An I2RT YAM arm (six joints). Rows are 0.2 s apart.
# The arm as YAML. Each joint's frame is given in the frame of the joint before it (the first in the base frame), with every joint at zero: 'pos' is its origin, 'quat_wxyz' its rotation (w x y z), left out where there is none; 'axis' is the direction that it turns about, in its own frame. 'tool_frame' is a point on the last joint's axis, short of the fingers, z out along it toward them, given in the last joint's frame.
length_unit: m
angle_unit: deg
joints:
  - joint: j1
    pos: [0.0, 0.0, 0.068]
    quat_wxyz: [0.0, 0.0, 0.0, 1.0]
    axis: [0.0, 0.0, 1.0]
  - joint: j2
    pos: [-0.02, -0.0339, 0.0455]
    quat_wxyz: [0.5, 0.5, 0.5, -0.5]
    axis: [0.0, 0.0, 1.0]
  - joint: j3
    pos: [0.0, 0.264, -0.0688]
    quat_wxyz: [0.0, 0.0, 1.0, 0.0]
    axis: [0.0, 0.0, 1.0]
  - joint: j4
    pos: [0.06, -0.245, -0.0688]
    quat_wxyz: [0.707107, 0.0, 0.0, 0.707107]
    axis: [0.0, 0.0, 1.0]
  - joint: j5
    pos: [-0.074, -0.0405, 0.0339]
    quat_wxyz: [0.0, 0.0, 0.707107, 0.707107]
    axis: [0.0, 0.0, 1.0]
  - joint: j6
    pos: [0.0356, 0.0, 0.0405]
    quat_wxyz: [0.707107, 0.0, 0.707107, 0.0]
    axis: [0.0, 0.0, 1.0]
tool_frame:
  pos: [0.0, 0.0, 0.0]
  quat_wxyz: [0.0, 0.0, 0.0, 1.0]
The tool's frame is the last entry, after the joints.
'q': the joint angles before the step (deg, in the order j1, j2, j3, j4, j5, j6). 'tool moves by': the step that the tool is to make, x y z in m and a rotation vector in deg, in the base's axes. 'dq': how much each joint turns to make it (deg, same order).
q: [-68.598 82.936 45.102 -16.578 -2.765 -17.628]
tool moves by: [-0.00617 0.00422 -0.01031 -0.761 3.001 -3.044]
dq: [-0.349 -0.219 -2.668 2.077 4.066 0.416]
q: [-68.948 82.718 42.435 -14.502 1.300 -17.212]
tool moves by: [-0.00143 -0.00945 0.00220 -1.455 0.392 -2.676]
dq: [-0.722 1.420 1.444 1.157 1.857 1.070]
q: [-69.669 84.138 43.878 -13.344 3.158 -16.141]
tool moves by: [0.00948 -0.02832 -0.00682 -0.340 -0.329 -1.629]
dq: [-0.087 7.345 5.158 2.537 0.766 1.355]
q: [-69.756 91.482 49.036 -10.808 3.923 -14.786]
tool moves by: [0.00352 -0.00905 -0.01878 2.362 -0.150 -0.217]
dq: [-0.044 4.766 0.853 1.705 -0.677 0.700]
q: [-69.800 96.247 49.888 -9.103 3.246 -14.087]
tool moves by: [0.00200 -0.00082 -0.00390 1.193 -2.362 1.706]
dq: [-0.066 0.853 0.023 0.524 -3.170 0.022]
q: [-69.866 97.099 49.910 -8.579 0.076 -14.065]
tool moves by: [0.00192 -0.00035 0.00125 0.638 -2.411 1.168]
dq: [0.000 0.000 0.261 -0.020 -2.709 0.437]
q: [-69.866 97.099 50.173 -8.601 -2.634 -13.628]
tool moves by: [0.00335 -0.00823 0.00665 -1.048 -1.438 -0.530]
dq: [0.000 0.678 2.119 0.088 -0.502 1.005]
